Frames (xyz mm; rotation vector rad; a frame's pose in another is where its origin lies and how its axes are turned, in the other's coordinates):
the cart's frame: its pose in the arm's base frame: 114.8 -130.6 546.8 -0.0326 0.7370 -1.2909
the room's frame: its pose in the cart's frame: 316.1 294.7 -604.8 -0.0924 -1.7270 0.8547
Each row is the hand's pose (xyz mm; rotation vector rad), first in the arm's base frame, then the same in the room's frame.
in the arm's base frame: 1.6 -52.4 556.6 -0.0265 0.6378 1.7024
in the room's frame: 388.4 -434.5 483.1 1.0745 0.4603 1.9413
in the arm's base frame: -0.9 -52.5 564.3 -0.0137 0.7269 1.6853
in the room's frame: 391.0 -439.8 488.6 1.0789 0.5518 1.9659
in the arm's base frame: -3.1 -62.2 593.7 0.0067 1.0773 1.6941
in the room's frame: 405.3 -464.9 499.8 1.0615 0.8614 2.1430
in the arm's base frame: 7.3 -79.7 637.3 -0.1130 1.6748 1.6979
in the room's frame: 436.9 -500.5 507.1 0.8103 1.3605 2.4763
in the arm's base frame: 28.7 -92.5 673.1 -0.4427 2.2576 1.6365
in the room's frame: 473.2 -524.7 507.1 -0.2071 -1.6100 -2.4880
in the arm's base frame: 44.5 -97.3 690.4 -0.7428 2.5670 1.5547
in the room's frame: 495.3 -533.7 505.1 0.2149 -1.5604 -2.2823
